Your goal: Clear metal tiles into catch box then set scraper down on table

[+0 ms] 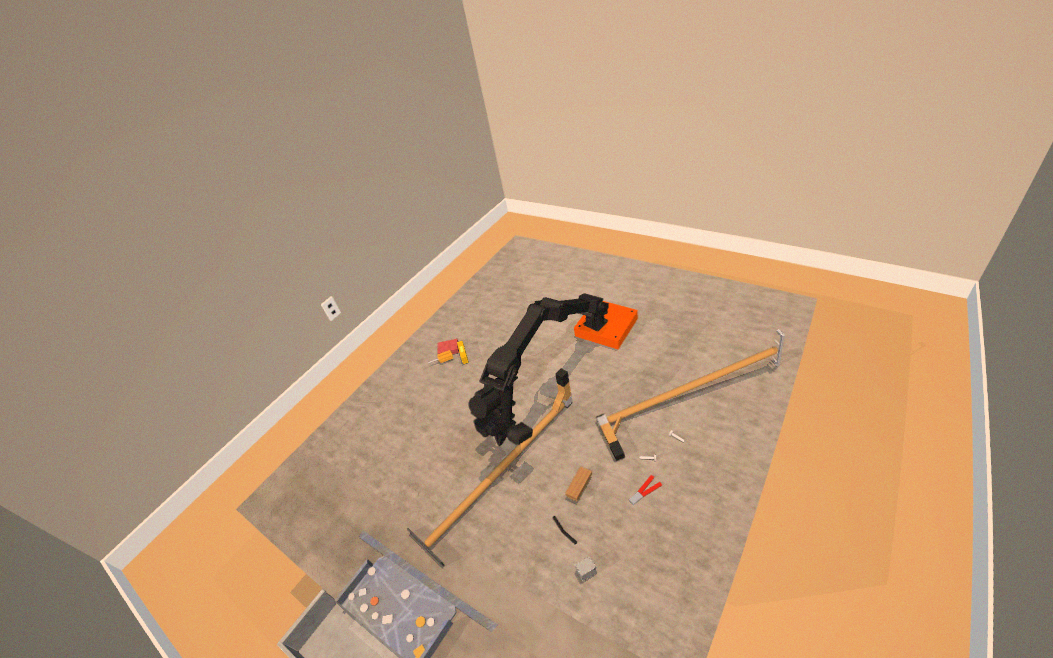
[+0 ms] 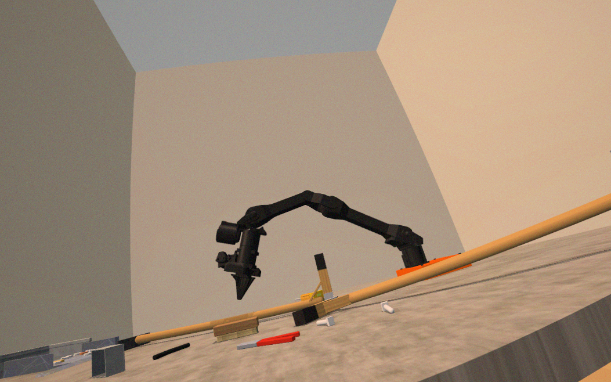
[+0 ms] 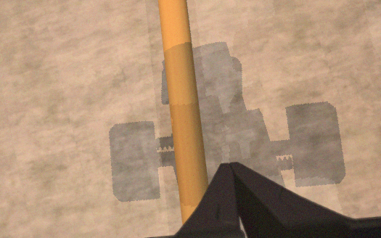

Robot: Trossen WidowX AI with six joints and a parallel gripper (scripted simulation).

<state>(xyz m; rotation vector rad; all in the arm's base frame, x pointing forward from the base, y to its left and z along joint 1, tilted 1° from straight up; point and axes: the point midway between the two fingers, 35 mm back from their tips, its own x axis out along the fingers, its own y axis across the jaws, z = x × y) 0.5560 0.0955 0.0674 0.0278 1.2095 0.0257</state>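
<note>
My gripper tip is now 2 cm to the right of the long scraper, 2 cm short of it and 1 cm above it. Also, from my gripper tip: wooden block: 23 cm to the left, 6 cm below, 6 cm behind; then grey cube: 37 cm to the left, 10 cm ahead, 5 cm below; then black strip: 27 cm to the left, 7 cm below, 6 cm ahead.
</note>
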